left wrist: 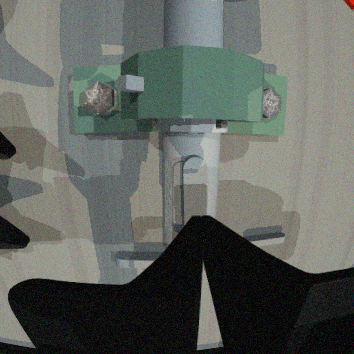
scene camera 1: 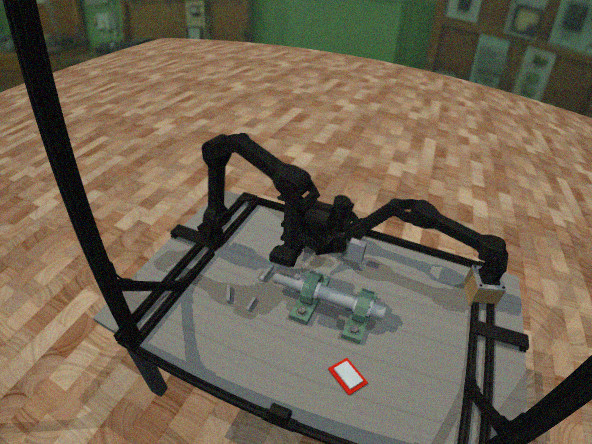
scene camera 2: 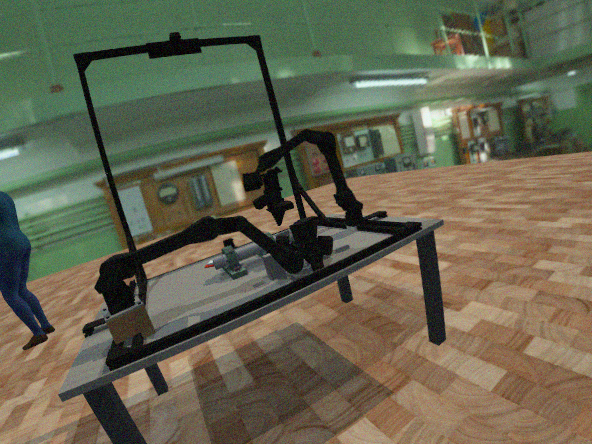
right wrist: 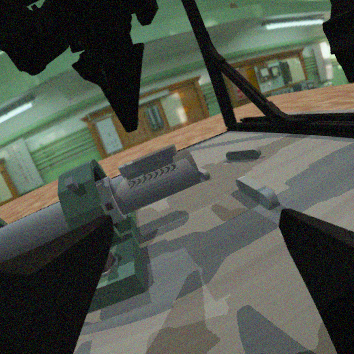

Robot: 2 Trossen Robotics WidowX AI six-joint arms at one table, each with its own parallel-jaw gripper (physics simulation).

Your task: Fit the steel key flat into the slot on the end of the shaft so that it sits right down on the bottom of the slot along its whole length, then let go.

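Places are measured from the left arm's base along level axes (x ahead, y left, z up), in centimetres.
Where they show: left gripper, between the fingertips: (left wrist: 199, 224) (scene camera 1: 292, 266) (scene camera 2: 279, 225) (right wrist: 131, 130); right gripper, between the fingertips: (left wrist: 19, 205) (scene camera 1: 304, 250) (right wrist: 196, 221); left arm's base, origin of its link: (scene camera 1: 214, 242) (scene camera 2: 356, 223); right arm's base, origin of its link: (scene camera 1: 489, 277) (scene camera 2: 121, 307).
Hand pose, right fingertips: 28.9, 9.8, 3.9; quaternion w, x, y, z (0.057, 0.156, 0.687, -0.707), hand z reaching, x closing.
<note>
Things, the pixels of their centre, and the offset from my right fingertips, as dx, dy, dz.
- steel key, middle of its body: (left wrist: 194, 205) (right wrist: 147, 159) (scene camera 1: 289, 274) +2.2, -12.5, +1.6
- shaft, middle of its body: (left wrist: 193, 18) (right wrist: 52, 224) (scene camera 1: 329, 294) (scene camera 2: 255, 249) +14.4, -11.0, -0.9
- pale block, middle of its body: (scene camera 2: 274, 265) (scene camera 1: 356, 251) +13.2, +11.3, -2.0
- red-bordered card, middle of its body: (scene camera 1: 348, 375) +29.9, -29.2, -5.1
The steel key (left wrist: 193, 175) (right wrist: 148, 162) lies lengthwise at the slot on the end of the shaft (scene camera 1: 337, 296) (left wrist: 194, 25) (right wrist: 30, 232). In the right wrist view it stands proud of the shaft along its length; the slot bottom is hidden, so its seating cannot be judged. My left gripper (scene camera 2: 279, 222) (left wrist: 199, 224) (right wrist: 131, 130) is shut and empty, pointing down above the shaft's slotted end. My right gripper (right wrist: 196, 221) is open and empty, low beside the shaft, its fingers apart. Both grippers merge with dark arm parts in scene camera 1.
Loose grey key-like pieces (scene camera 1: 229, 293) (scene camera 1: 252, 303) (scene camera 1: 266, 273) lie near the shaft's slotted end. Green bolted supports (scene camera 1: 312, 288) (scene camera 1: 364, 306) hold the shaft. A pale block (scene camera 1: 356, 250) (scene camera 2: 274, 267) stands behind it in scene camera 1. A red-bordered card (scene camera 1: 348, 376) lies nearer the front.
</note>
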